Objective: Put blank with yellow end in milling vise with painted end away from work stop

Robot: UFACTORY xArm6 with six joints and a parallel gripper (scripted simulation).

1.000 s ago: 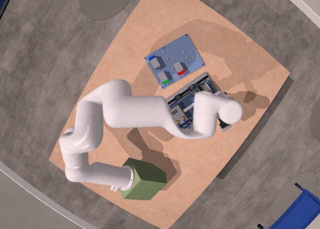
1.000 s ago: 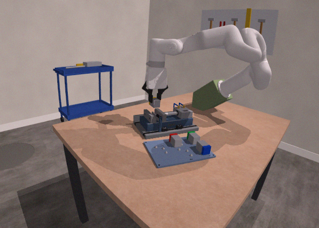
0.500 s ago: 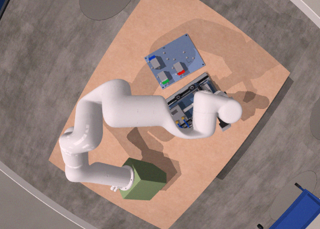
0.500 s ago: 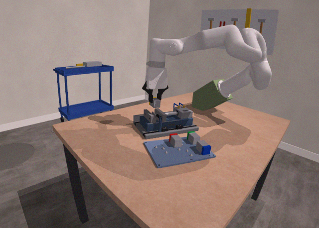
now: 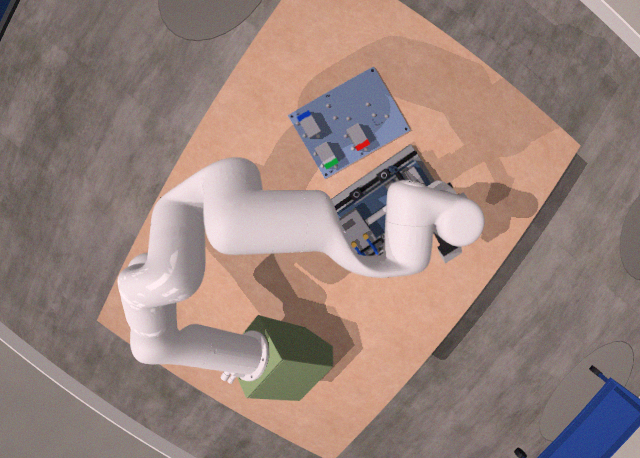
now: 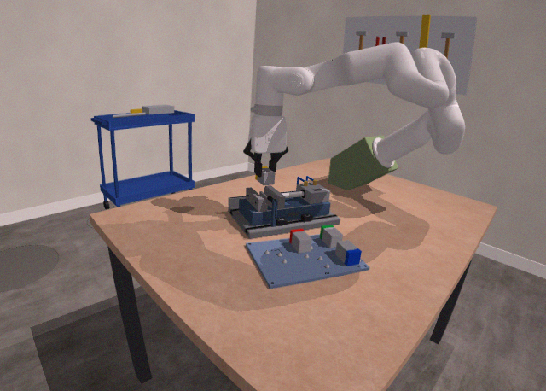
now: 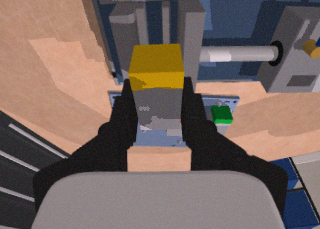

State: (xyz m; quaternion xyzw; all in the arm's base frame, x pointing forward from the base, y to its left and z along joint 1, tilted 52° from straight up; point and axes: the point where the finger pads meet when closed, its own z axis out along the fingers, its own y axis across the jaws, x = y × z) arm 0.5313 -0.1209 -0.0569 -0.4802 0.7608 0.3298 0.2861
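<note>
Now: the fixed jaw 90 mm below my hand and 30 mm ahead of it. From my hand the other things lie so: hosed block: 150 mm behind, 90 mm below, 70 mm to the left; moving jaw: 90 mm below, 30 mm behind, 20 mm to the left; yellow-ended blank: 20 mm below.
</note>
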